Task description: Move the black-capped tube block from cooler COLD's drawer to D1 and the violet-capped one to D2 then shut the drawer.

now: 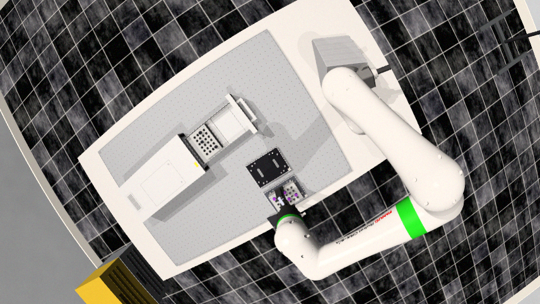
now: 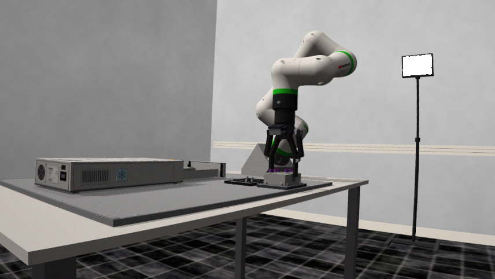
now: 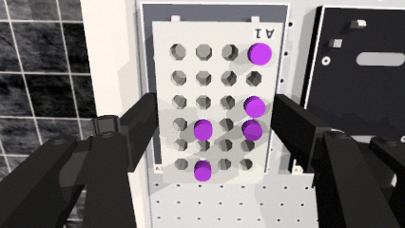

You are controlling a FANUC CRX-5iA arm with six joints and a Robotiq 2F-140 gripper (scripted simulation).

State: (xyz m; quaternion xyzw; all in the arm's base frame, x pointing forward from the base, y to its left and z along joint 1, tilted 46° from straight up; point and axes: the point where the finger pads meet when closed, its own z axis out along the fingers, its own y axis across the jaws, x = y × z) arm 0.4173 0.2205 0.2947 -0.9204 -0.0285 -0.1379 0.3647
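The violet-capped cooling block lies 30 mm below my hand. Also, from my hand: slot D1 (150 mm to the right, 60 mm below, 20 mm ahead); cooler drawer (380 mm to the right, 140 mm ahead, 20 mm below); slot D2 (60 mm below).
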